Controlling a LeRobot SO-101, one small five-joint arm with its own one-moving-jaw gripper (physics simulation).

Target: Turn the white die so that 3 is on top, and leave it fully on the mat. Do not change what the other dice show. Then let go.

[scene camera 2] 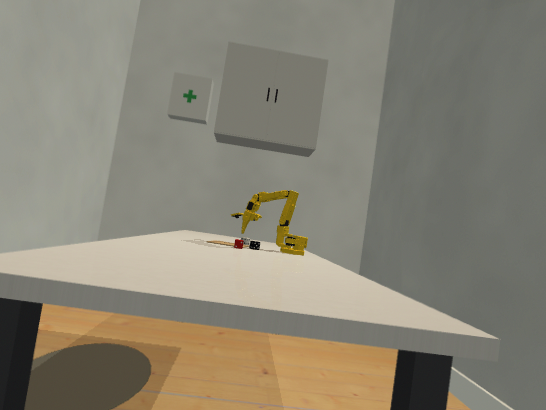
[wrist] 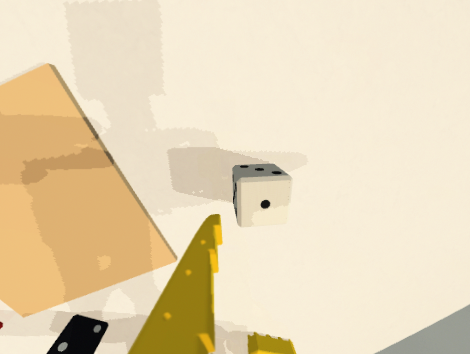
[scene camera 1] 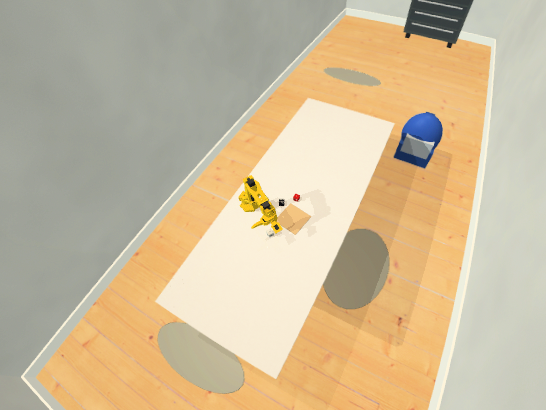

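Seen in the pictures: hand, its tool point: [scene camera 2: 242, 232] [wrist: 221, 224]; arm's base, origin of its link: [scene camera 2: 287, 252] [scene camera 1: 253, 205].
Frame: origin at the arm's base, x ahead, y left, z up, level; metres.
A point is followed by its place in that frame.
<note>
The white die [scene camera 1: 270, 233] @(x 0.180, y -0.122, z 0.029 m) [scene camera 2: 245, 241] @(x 0.171, y -0.095, z 0.015 m) [wrist: 264, 197] @(x 0.176, y -0.115, z 0.030 m) sits on the table, off the mat. In the wrist view its bright top face shows 1, and a shaded side face shows 3. The orange-tan mat [scene camera 1: 296, 218] @(x 0.251, y 0.032, z 0.004 m) [scene camera 2: 216, 242] @(x 0.279, y 0.071, z 0.004 m) [wrist: 100, 230] @(x 0.204, y -0.008, z 0.004 m) lies to the die's left in the wrist view, with table between them. My gripper [scene camera 1: 265, 229] @(x 0.187, y -0.095, z 0.050 m) [scene camera 2: 238, 224] @(x 0.187, y -0.095, z 0.050 m) is fully open and empty. It hangs above the table close to the white die. In the wrist view one notched jaw shows, its tip left of and below the die; the moving jaw is out of the picture.
The black die [scene camera 1: 281, 202] @(x 0.140, y 0.072, z 0.028 m) [scene camera 2: 255, 245] @(x 0.134, y 0.098, z 0.015 m) [wrist: 77, 334] @(x 0.146, y 0.070, z 0.014 m) and the red die [scene camera 1: 296, 197] @(x 0.199, y 0.138, z 0.030 m) [scene camera 2: 239, 244] @(x 0.193, y 0.161, z 0.015 m) [wrist: 1, 325] @(x 0.182, y 0.131, z 0.002 m) stand on the table [scene camera 1: 225, 295] @(x 0.144, y -0.492, z 0.000 m) [scene camera 2: 280, 285] @(x 0.113, y 0.845, z 0.000 m) beyond the mat from the white die. A blue chair [scene camera 1: 422, 131] stands beside the table.
</note>
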